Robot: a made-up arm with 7 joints.
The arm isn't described. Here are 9 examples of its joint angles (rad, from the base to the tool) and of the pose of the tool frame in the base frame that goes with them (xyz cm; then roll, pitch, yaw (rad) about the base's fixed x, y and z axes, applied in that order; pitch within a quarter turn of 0, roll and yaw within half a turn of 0).
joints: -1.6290 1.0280 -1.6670 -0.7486 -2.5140 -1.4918 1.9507
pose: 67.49 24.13 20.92 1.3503 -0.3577 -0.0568
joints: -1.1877 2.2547 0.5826 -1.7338 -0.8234 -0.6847 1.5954
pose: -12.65 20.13 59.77 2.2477 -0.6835 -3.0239
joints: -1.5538 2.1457 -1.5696 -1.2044 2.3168 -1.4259 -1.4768
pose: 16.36 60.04 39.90 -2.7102 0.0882 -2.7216
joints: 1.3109 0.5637 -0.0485 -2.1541 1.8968 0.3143 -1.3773
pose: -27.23 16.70 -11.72 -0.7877 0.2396 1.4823
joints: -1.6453 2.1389 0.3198 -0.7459 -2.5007 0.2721 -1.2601
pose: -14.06 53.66 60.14 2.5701 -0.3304 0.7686
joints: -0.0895 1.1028 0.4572 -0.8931 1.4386 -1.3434 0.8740
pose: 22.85 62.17 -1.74 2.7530 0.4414 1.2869
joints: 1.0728 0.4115 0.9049 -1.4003 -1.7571 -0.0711 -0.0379
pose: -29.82 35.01 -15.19 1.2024 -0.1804 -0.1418
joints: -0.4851 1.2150 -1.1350 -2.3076 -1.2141 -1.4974 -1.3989
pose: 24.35 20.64 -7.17 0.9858 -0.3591 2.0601
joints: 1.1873 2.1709 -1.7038 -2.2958 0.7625 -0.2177 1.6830
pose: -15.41 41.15 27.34 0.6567 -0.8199 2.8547
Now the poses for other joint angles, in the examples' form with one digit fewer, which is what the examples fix.
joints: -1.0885 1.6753 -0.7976 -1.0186 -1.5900 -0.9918 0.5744
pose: 41.8 47.1 31.3 0.843 -0.347 -0.877
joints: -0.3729 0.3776 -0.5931 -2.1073 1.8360 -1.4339 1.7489
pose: 39.2 -5.1 -15.7 2.039 -0.645 -1.211
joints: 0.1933 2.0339 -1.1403 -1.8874 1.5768 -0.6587 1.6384
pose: 8.8 56.1 11.7 -0.153 0.865 2.980
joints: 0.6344 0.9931 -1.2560 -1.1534 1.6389 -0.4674 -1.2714
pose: -28.8 32.9 -27.9 -0.041 -0.153 0.775
